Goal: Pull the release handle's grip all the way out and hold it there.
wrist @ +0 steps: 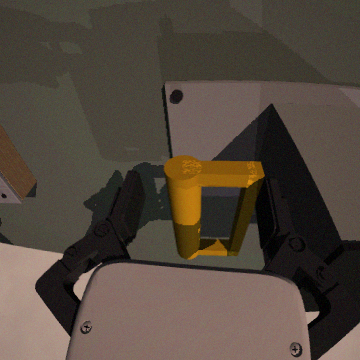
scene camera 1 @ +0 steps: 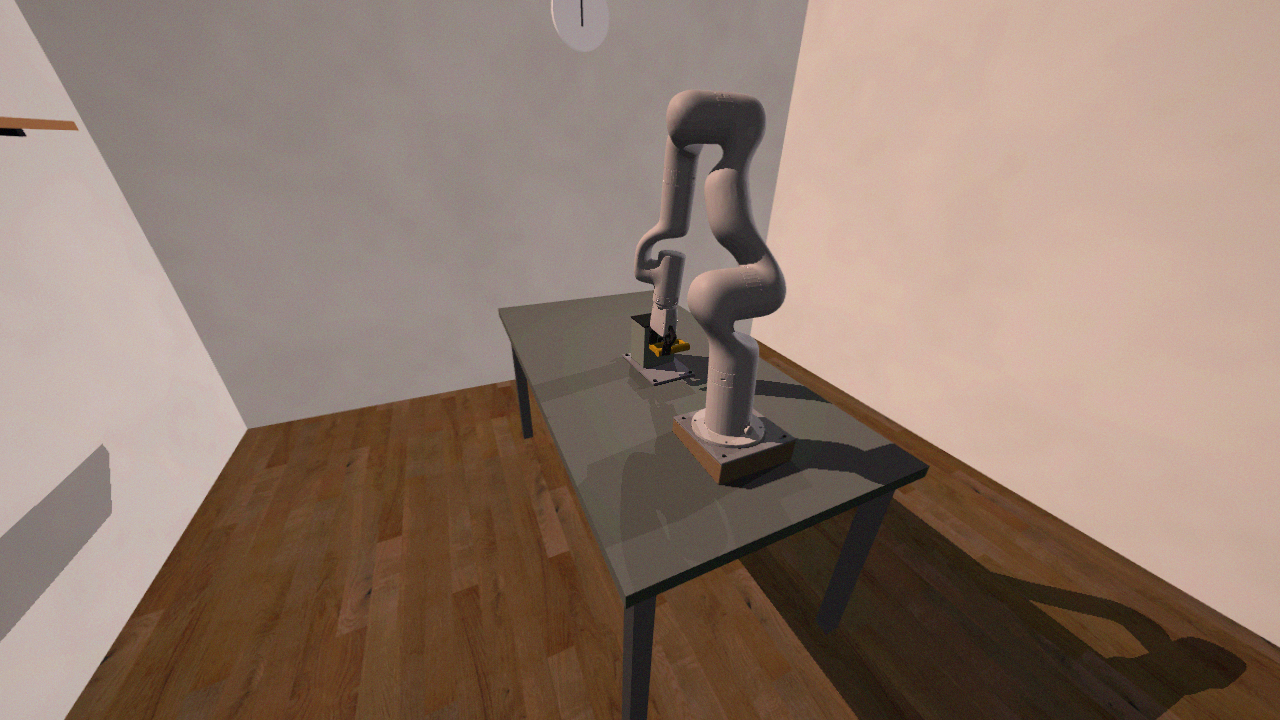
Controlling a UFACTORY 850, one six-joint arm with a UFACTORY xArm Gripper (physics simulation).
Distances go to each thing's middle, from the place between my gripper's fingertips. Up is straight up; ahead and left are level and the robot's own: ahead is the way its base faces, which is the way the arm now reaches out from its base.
The base plate (scene camera 1: 658,374) is 8 cm ahead of my hand, 6 cm to the right of it and 11 cm below it.
